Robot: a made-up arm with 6 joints.
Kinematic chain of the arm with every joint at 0, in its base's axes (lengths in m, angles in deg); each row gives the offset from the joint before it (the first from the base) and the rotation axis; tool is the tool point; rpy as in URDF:
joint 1: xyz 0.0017 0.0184 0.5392 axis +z
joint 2: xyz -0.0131 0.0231 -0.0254 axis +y
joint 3: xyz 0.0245 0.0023 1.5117 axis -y
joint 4: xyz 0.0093 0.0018 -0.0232 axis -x
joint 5: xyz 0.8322 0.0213 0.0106 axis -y
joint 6: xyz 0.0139 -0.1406 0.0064 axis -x
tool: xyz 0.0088 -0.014 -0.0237 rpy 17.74 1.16 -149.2
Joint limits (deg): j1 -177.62..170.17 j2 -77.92..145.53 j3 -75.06..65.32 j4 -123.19..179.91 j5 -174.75..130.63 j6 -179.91..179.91
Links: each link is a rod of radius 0.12 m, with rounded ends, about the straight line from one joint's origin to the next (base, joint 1, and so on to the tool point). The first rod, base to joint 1, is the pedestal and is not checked.
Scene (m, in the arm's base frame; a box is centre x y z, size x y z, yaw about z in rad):
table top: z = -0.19
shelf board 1: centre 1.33 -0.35 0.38 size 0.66 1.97 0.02 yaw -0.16
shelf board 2: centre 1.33 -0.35 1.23 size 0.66 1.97 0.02 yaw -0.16
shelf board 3: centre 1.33 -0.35 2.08 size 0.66 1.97 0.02 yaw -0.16
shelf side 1: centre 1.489 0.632 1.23 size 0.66 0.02 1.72 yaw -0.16
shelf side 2: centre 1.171 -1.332 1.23 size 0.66 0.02 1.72 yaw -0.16
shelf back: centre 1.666 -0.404 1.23 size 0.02 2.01 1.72 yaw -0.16
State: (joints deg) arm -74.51 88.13 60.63 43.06 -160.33 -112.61
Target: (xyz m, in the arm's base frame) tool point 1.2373 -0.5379 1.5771
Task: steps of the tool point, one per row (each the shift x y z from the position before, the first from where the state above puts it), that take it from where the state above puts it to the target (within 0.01 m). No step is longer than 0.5 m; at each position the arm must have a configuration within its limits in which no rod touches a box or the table.
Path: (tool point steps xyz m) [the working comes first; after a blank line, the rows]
Joints at the target: -22.41 22.88 -2.54 39.88 -160.46 -113.06
Straight joint move there: touches shelf board 2, shelf side 2, shelf back.

1: -0.1450 0.0202 0.2639
2: -0.1494 0.0876 0.2515
3: -0.1437 0.1526 0.2279
4: -0.1264 0.2118 0.1940
5: 0.3752 0.2298 0.1651
6: 0.2519 0.3184 0.1309
7: 0.1112 0.3520 0.0939
8: -0.0245 0.3303 0.0549
9: 0.2634 -0.0625 0.0154
10: 0.2614 -0.0220 -0.0153

